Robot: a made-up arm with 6 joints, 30 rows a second.
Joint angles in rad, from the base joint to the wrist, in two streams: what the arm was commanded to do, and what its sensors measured. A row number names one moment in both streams.
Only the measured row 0 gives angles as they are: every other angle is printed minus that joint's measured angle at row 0.
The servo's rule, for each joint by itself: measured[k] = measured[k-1] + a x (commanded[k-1-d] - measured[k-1]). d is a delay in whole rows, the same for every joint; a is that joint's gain. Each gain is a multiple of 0.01, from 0.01 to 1. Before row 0 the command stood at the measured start. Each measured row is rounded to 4 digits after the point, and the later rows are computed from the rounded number. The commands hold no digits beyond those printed.
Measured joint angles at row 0: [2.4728, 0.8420, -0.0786, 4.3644, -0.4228, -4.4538]
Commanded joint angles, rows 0 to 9: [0.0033, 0.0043, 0.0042, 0.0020, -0.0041, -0.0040]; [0.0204, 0.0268, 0.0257, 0.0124, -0.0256, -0.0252]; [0.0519, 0.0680, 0.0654, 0.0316, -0.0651, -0.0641]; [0.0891, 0.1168, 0.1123, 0.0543, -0.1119, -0.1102]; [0.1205, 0.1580, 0.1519, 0.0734, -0.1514, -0.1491]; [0.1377, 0.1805, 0.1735, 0.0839, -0.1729, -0.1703]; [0.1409, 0.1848, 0.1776, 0.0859, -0.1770, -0.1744]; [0.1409, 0.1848, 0.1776, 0.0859, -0.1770, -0.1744]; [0.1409, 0.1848, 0.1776, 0.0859, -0.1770, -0.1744]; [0.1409, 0.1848, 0.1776, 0.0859, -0.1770, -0.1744]
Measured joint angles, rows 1 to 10: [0.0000, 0.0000, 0.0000, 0.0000, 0.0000, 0.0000]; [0.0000, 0.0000, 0.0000, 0.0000, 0.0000, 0.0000]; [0.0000, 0.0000, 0.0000, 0.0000, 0.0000, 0.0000]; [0.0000, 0.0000, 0.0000, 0.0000, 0.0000, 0.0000]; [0.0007, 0.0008, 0.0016, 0.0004, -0.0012, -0.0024]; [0.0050, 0.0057, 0.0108, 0.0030, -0.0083, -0.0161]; [0.0153, 0.0175, 0.0315, 0.0093, -0.0248, -0.0449]; [0.0315, 0.0364, 0.0622, 0.0192, -0.0501, -0.0841]; [0.0511, 0.0595, 0.0963, 0.0311, -0.0795, -0.1231]; [0.0702, 0.0825, 0.1256, 0.0427, -0.1066, -0.1514]
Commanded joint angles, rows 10 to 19: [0.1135, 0.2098, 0.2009, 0.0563, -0.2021, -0.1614]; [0.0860, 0.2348, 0.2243, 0.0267, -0.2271, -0.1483]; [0.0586, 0.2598, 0.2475, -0.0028, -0.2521, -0.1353]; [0.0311, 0.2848, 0.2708, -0.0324, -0.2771, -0.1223]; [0.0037, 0.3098, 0.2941, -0.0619, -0.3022, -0.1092]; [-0.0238, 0.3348, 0.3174, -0.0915, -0.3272, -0.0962]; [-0.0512, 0.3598, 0.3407, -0.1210, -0.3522, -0.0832]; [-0.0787, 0.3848, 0.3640, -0.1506, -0.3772, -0.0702]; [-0.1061, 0.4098, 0.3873, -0.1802, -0.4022, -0.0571]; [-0.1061, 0.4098, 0.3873, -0.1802, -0.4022, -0.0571]
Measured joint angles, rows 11 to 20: [0.0858, 0.1019, 0.1454, 0.0522, -0.1270, -0.1652]; [0.0979, 0.1177, 0.1576, 0.0596, -0.1415, -0.1707]; [0.1074, 0.1304, 0.1652, 0.0654, -0.1518, -0.1729]; [0.1148, 0.1407, 0.1699, 0.0699, -0.1591, -0.1738]; [0.1145, 0.1538, 0.1817, 0.0669, -0.1716, -0.1664]; [0.1082, 0.1692, 0.1979, 0.0581, -0.1877, -0.1555]; [0.0973, 0.1864, 0.2167, 0.0447, -0.2064, -0.1434]; [0.0827, 0.2051, 0.2373, 0.0277, -0.2269, -0.1307]; [0.0653, 0.2250, 0.2589, 0.0080, -0.2487, -0.1178]; [0.0457, 0.2459, 0.2811, -0.0139, -0.2715, -0.1048]
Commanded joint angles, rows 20 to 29: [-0.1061, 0.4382, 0.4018, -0.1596, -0.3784, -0.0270]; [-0.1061, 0.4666, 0.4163, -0.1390, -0.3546, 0.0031]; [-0.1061, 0.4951, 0.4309, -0.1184, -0.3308, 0.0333]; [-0.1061, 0.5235, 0.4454, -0.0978, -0.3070, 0.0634]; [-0.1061, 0.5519, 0.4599, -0.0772, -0.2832, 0.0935]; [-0.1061, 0.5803, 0.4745, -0.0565, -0.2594, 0.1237]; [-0.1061, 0.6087, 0.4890, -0.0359, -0.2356, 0.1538]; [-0.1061, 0.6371, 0.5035, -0.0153, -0.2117, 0.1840]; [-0.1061, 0.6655, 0.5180, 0.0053, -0.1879, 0.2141]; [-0.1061, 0.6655, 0.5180, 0.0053, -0.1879, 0.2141]
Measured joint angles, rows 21 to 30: [0.0244, 0.2675, 0.3037, -0.0375, -0.2949, -0.0918]; [0.0017, 0.2898, 0.3266, -0.0624, -0.3188, -0.0788]; [-0.0220, 0.3126, 0.3497, -0.0883, -0.3430, -0.0658]; [-0.0405, 0.3311, 0.3640, -0.1085, -0.3602, -0.0606]; [-0.0549, 0.3514, 0.3784, -0.1197, -0.3655, -0.0404]; [-0.0662, 0.3733, 0.3928, -0.1239, -0.3623, -0.0143]; [-0.0750, 0.3964, 0.4073, -0.1227, -0.3532, 0.0143]; [-0.0818, 0.4205, 0.4218, -0.1172, -0.3398, 0.0438]; [-0.0871, 0.4455, 0.4363, -0.1084, -0.3234, 0.0736]; [-0.0913, 0.4711, 0.4508, -0.0970, -0.3048, 0.1037]
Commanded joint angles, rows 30 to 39: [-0.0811, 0.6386, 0.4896, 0.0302, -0.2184, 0.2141]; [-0.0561, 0.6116, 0.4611, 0.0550, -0.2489, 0.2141]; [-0.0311, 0.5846, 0.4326, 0.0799, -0.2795, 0.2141]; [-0.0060, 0.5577, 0.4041, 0.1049, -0.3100, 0.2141]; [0.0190, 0.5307, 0.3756, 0.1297, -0.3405, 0.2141]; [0.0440, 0.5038, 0.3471, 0.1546, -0.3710, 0.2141]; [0.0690, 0.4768, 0.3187, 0.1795, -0.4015, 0.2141]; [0.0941, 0.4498, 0.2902, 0.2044, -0.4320, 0.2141]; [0.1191, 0.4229, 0.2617, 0.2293, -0.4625, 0.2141]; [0.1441, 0.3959, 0.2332, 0.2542, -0.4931, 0.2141]
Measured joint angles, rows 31 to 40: [-0.0946, 0.4972, 0.4653, -0.0836, -0.2847, 0.1338]; [-0.0971, 0.5238, 0.4798, -0.0686, -0.2635, 0.1639]; [-0.0991, 0.5507, 0.4943, -0.0523, -0.2416, 0.1940]; [-0.1006, 0.5725, 0.5033, -0.0396, -0.2260, 0.2061]; [-0.0963, 0.5851, 0.4981, -0.0242, -0.2238, 0.2109]; [-0.0875, 0.5901, 0.4840, -0.0068, -0.2311, 0.2128]; [-0.0751, 0.5891, 0.4645, 0.0123, -0.2451, 0.2136]; [-0.0599, 0.5831, 0.4415, 0.0327, -0.2639, 0.2139]; [-0.0425, 0.5731, 0.4165, 0.0540, -0.2861, 0.2140]; [-0.0235, 0.5599, 0.3901, 0.0761, -0.3107, 0.2141]
